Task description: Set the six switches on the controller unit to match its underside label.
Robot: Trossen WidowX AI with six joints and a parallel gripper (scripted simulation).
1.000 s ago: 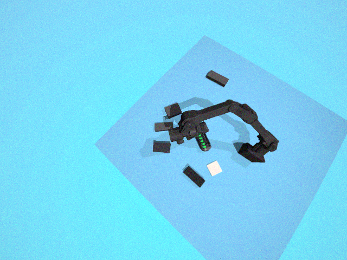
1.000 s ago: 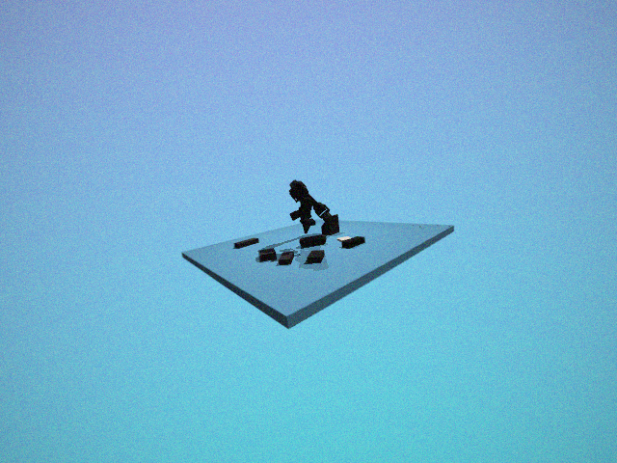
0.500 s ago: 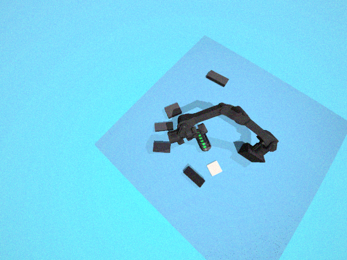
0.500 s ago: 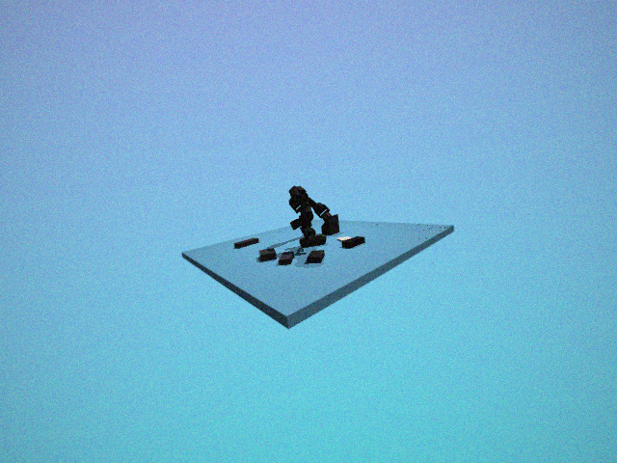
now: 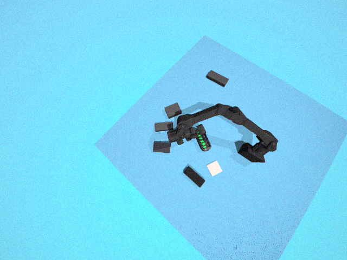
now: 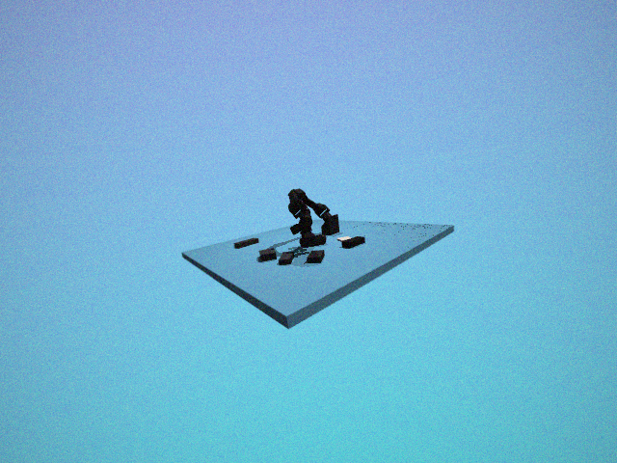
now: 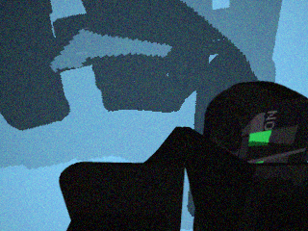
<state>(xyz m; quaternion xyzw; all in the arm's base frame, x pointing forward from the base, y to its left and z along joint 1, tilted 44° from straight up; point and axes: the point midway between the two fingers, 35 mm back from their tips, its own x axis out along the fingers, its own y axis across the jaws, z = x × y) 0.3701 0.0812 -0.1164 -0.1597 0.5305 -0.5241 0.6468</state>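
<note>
My gripper tip is now 24 cm past the white block, 9 cm to the right of it and 2 cm above it.
</note>
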